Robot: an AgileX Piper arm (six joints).
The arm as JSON. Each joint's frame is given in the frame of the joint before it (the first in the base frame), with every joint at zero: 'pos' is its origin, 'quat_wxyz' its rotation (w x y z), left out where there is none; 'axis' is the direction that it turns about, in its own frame. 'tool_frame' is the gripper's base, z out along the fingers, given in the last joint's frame.
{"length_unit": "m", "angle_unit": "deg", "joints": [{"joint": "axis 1", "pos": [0.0, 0.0, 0.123], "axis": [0.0, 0.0, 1.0]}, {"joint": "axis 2", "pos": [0.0, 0.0, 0.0], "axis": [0.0, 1.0, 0.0]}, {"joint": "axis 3", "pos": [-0.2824, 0.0, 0.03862], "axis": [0.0, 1.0, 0.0]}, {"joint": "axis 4", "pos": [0.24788, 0.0, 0.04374], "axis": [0.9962, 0.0, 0.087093]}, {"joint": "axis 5", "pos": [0.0, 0.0, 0.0], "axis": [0.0, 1.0, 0.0]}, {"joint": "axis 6", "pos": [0.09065, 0.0, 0.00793], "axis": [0.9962, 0.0, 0.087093]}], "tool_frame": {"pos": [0.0, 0.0, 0.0], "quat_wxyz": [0.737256, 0.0, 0.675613, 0.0]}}
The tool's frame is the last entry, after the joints.
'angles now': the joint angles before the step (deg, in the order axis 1, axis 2, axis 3, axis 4, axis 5, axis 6). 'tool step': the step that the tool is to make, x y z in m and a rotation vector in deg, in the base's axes. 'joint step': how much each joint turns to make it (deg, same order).
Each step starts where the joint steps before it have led.
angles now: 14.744 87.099 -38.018 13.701 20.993 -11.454
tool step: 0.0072 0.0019 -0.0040 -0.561 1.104 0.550
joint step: 0.004 2.206 -1.612 -0.421 0.648 -0.159
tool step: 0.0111 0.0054 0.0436 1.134 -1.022 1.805
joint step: 0.000 -3.460 -7.823 -1.124 10.185 0.708
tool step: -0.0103 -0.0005 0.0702 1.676 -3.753 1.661
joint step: 0.001 -8.093 -8.315 -1.052 12.458 1.196
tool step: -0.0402 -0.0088 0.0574 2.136 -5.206 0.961
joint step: -0.020 -10.959 -3.237 0.043 8.666 0.784
